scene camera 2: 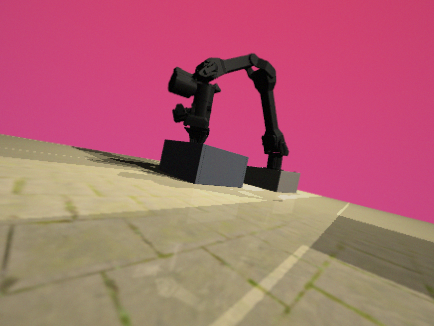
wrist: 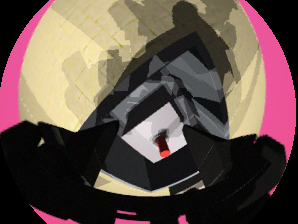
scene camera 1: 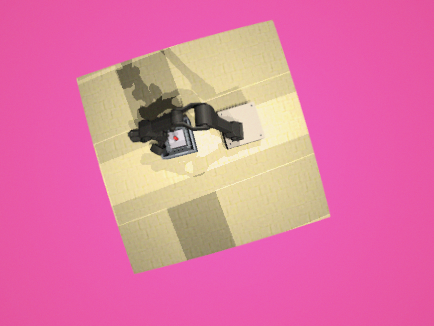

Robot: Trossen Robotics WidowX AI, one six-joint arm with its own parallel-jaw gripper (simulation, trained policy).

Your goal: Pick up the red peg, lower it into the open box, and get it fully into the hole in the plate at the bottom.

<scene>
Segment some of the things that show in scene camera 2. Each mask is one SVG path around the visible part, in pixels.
The gripper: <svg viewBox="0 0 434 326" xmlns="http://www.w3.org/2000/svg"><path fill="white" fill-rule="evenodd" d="M176 104L175 109L172 110L175 123L183 121L184 126L190 126L190 128L184 127L189 134L190 142L204 144L210 131L208 126L212 104L202 100L194 100L190 108L185 108L182 103Z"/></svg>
A grey box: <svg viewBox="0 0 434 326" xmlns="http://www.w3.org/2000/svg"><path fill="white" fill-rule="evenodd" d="M164 140L158 170L194 184L243 187L249 157L206 144Z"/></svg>
</scene>
